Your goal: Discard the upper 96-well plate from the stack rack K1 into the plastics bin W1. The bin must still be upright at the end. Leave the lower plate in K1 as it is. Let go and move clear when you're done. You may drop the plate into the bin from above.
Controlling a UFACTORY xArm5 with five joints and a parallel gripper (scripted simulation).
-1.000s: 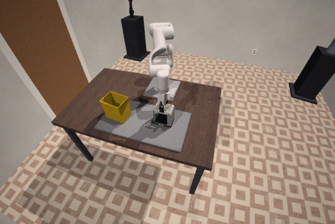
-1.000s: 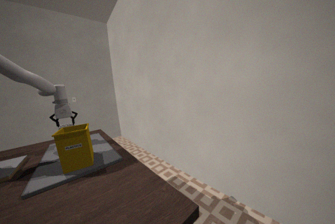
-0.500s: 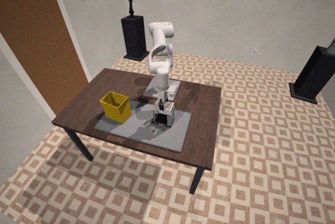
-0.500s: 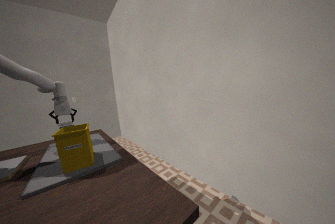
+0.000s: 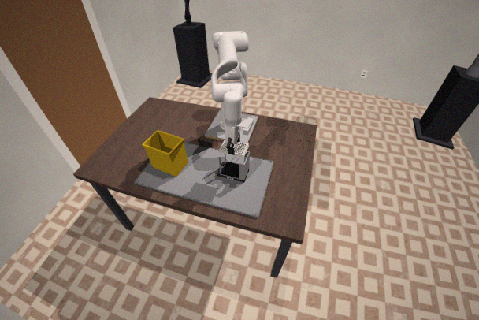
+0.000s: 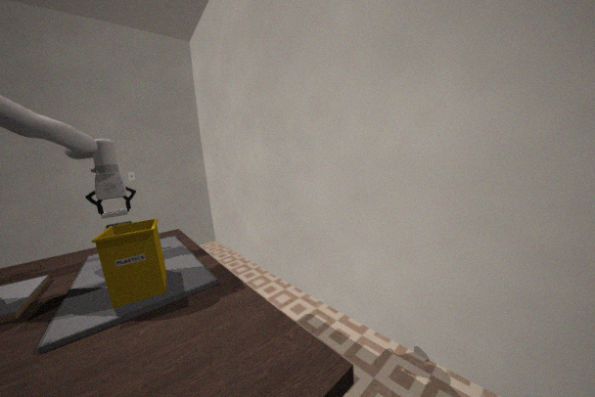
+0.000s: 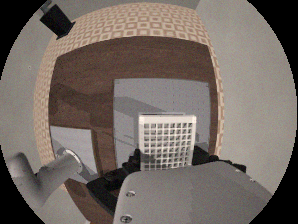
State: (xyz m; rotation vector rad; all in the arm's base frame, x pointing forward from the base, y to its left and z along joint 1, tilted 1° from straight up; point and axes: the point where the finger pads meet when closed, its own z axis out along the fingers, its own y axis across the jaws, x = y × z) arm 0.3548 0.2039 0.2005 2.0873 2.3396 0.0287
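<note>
The yellow plastics bin W1 is 90 mm ahead of my hand, 370 mm to the right of it and 110 mm below it. From my hand the other things lie so: white 96-well plate 10 mm below.
</note>
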